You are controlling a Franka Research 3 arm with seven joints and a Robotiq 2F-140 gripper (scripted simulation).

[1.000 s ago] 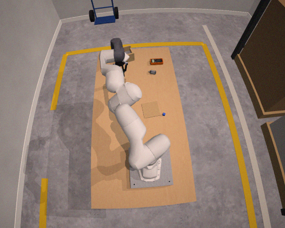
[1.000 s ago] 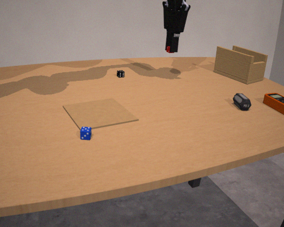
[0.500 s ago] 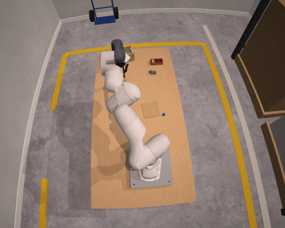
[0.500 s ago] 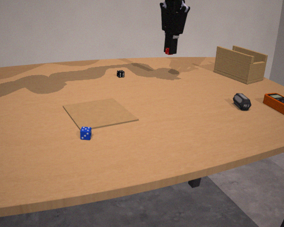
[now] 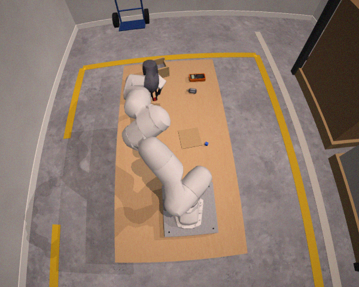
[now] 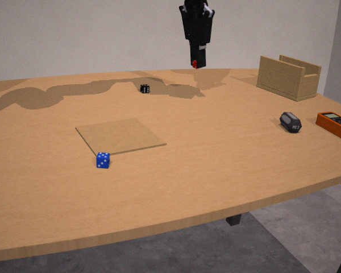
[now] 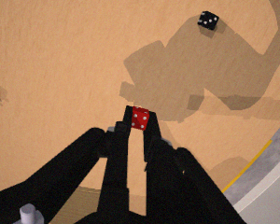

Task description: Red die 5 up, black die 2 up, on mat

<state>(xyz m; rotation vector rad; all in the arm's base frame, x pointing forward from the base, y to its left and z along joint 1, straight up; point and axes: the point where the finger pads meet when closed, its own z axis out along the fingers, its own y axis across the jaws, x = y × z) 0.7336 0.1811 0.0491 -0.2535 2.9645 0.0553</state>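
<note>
The red die is 30 mm below my hand. The rest, counted from my hand: dark grey device 270 mm to the right, 120 mm ahead, 100 mm below; black die 140 mm behind, 110 mm below, 40 mm to the left; wooden box 350 mm ahead, 70 mm below, 10 mm to the right.
</note>
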